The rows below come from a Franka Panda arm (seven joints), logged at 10 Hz.
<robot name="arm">
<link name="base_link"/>
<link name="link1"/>
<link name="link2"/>
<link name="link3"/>
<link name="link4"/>
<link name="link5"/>
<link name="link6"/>
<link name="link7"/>
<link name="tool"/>
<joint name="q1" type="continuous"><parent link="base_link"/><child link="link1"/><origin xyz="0.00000 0.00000 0.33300" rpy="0.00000 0.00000 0.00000"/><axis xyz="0 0 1"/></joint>
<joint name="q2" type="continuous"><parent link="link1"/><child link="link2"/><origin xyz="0.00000 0.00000 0.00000" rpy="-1.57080 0.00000 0.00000"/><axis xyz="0 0 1"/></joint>
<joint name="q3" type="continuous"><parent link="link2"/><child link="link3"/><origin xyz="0.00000 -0.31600 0.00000" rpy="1.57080 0.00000 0.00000"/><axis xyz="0 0 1"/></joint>
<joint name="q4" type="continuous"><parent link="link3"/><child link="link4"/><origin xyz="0.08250 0.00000 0.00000" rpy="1.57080 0.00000 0.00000"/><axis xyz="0 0 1"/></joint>
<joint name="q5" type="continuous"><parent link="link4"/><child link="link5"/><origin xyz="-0.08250 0.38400 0.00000" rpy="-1.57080 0.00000 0.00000"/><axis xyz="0 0 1"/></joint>
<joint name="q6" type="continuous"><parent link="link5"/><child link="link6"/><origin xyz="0.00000 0.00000 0.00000" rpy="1.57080 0.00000 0.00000"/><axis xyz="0 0 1"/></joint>
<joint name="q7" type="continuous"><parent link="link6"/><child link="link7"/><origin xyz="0.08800 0.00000 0.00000" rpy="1.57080 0.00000 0.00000"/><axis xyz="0 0 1"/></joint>
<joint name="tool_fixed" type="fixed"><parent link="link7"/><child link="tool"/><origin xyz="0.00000 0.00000 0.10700" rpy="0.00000 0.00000 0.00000"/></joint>
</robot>
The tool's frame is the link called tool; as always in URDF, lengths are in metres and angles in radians. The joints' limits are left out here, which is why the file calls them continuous.
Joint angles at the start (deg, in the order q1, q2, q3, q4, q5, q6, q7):
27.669, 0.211, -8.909, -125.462, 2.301, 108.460, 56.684
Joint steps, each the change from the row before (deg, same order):
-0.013, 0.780, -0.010, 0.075, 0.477, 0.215, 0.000
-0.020, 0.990, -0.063, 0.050, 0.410, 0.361, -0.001
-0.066, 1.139, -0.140, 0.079, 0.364, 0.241, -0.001
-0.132, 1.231, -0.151, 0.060, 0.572, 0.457, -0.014
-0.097, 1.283, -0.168, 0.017, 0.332, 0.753, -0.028
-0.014, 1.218, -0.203, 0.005, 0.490, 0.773, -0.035
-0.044, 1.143, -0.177, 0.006, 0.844, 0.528, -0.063
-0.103, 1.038, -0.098, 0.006, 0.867, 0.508, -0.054
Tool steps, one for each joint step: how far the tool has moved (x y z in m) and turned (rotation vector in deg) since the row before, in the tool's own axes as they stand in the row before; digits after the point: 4 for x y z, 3 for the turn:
0.0014, -0.0026, 0.0053, -0.215, -0.540, 0.238
0.0024, -0.0029, 0.0070, -0.329, -0.514, 0.300
0.0036, -0.0025, 0.0081, -0.542, -0.610, 0.423
0.0043, -0.0027, 0.0087, -0.339, -0.712, 0.572
0.0049, -0.0030, 0.0091, -0.306, -0.388, 0.481
0.0042, -0.0030, 0.0087, -0.175, -0.454, 0.490
0.0035, -0.0026, 0.0085, -0.129, -0.824, 0.602
0.0032, -0.0024, 0.0077, -0.040, -0.805, 0.604

